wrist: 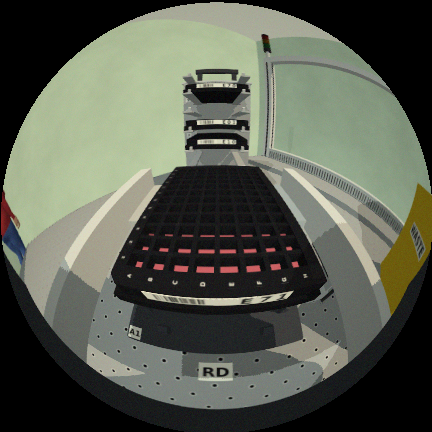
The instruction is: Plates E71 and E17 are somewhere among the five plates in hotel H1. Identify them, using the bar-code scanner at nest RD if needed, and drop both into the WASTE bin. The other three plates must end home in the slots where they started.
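Frame: origin at the arm's base, x right, y ahead, z up, level; metres.
Seen in the pictures: gripper, fingertip midpoint: (216,176).
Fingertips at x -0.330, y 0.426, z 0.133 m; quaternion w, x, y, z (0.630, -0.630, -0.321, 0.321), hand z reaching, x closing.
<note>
A point is followed by its place in that frame.
Plate E71 (215,292) @[x -0.263, y 0.376, z 0.131 m], black with a grid of wells, some showing red, lies level between the gripper's two pale fingers with its label facing the camera. My gripper (216,176) @[x -0.330, y 0.426, z 0.133 m] is shut on it. Below the plate is the dark pad of nest RD (215,332) @[x -0.259, y 0.373, z 0.073 m], beside tag A1; the RD tag is in front. Hotel H1 (216,111) @[x -0.514, y 0.559, z 0.199 m] stands behind, with a top plate (216,94) @[x -0.439, y 0.505, z 0.222 m] whose label begins E7, last digit unclear, then plate E01 (216,123) @[x -0.411, y 0.485, z 0.172 m] and plate E10 (216,143) @[x -0.412, y 0.485, z 0.143 m] lower down. The WASTE bin (400,280) is yellow, at the right edge. No E17 label is readable.
A perforated deck (175,390) @[x -0.222, y 0.299, z 0.013 m] lies below. A glazed frame with a signal light (266,44) @[x -0.692, y 1.010, z 0.736 m] stands at the back right. Part of a person in red and blue (12,232) shows at the left edge. A small dark object (327,295) @[x -0.201, y 0.494, z 0.029 m] shows partly beside the plate's right front corner.
</note>
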